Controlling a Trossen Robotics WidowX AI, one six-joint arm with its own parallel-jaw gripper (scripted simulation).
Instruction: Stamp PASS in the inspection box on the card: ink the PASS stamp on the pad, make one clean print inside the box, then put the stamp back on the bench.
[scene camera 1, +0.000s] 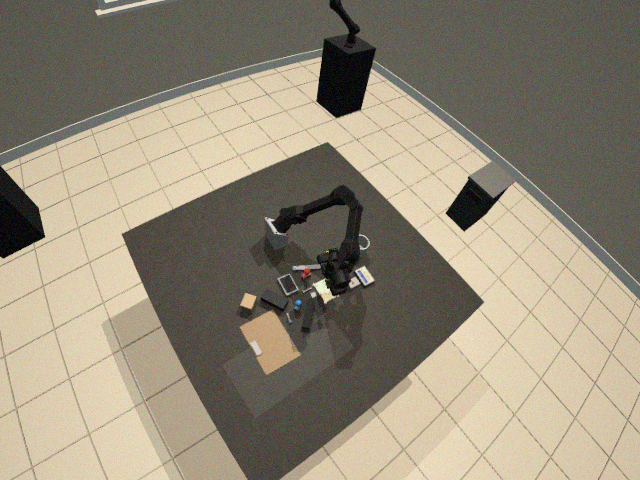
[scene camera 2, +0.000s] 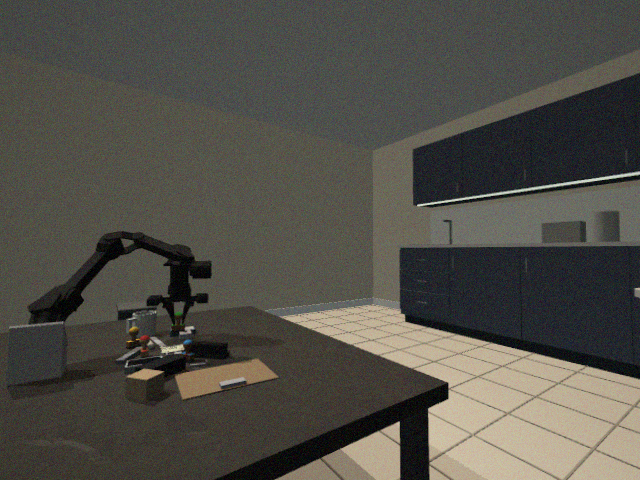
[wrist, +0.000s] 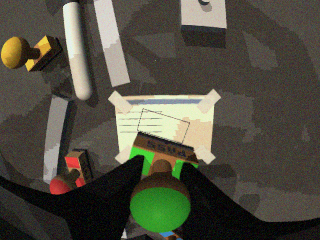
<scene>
A cardboard sheet shows in scene camera 1 and in scene camera 2; in the wrist view it is out of frame. One and the same spot on the cardboard sheet: (scene camera 2: 202, 382) is (scene camera 1: 260, 330).
</scene>
